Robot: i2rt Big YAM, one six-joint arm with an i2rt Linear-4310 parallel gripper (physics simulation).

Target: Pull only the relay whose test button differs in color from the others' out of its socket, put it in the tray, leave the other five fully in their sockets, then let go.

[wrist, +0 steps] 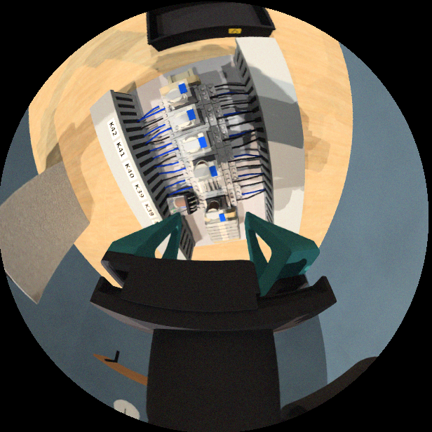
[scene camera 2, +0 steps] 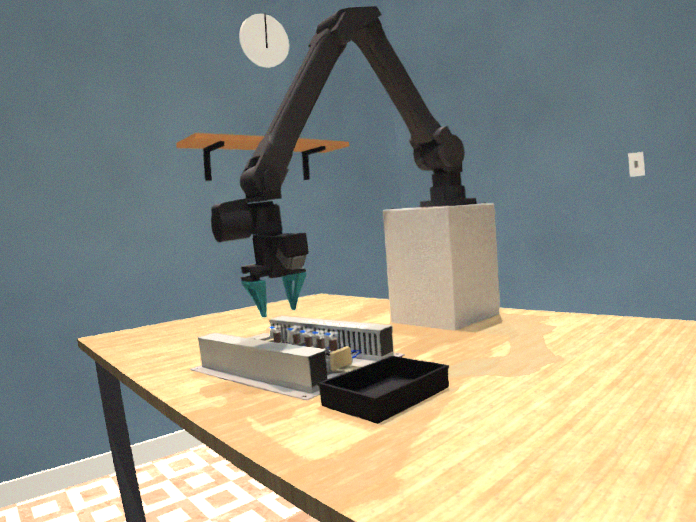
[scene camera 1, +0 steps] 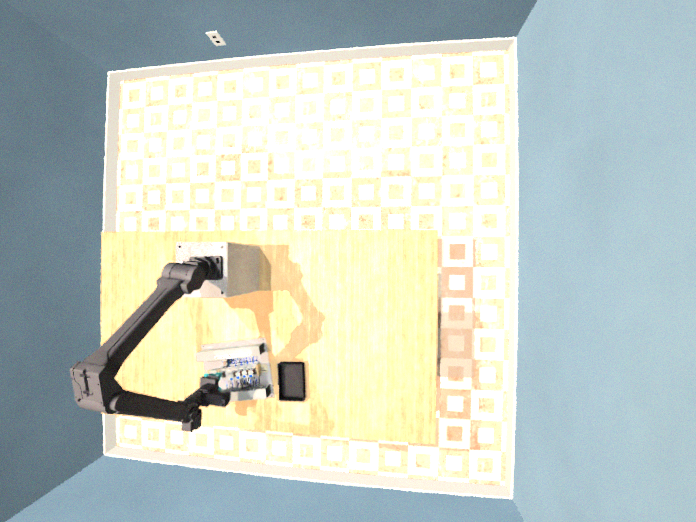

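Where they show: gripper, between the fingertips: (scene camera 2: 279, 313) (scene camera 1: 220, 380); arm's base, origin of its link: (scene camera 2: 448, 205) (scene camera 1: 207, 268).
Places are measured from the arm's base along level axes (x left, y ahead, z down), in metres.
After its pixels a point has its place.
Note:
Several relays with blue test buttons, such as one relay (wrist: 194, 143) (scene camera 2: 307, 338) {x 0.004, y 0.476, z 0.226 m}, stand in a row between two wire ducts. The nearest upright relay (wrist: 221, 220) also shows a blue button. Another relay (wrist: 179, 204) lies on its side beside the row, near the labelled duct, its pins pointing toward the row; its button cannot be made out. My gripper (scene camera 1: 218, 379) {x -0.073, y 0.479, z 0.187 m} (scene camera 2: 279, 312) {x -0.073, y 0.479, z 0.187 m} (wrist: 212, 217) is open with nothing between its fingers, above the near end of the row. The black tray (scene camera 1: 279, 382) {x 0.165, y 0.508, z 0.254 m} (scene camera 2: 348, 402) {x 0.221, y 0.586, z 0.265 m} (wrist: 210, 38) stands beyond the far end of the row and holds no relay.
The labelled duct (wrist: 122, 150) and the opposite duct (wrist: 285, 125) (scene camera 2: 258, 359) {x -0.002, y 0.580, z 0.241 m} rise along both sides of the row. Blue and black wires run to the sockets. A tan end block (scene camera 2: 341, 358) {x 0.074, y 0.461, z 0.257 m} closes the tray-side end. The arm's pale pedestal (scene camera 1: 244, 269) {x 0.076, y 0.010, z 0.137 m} (scene camera 2: 418, 264) {x -0.024, y 0.106, z 0.134 m} stands behind the panel.

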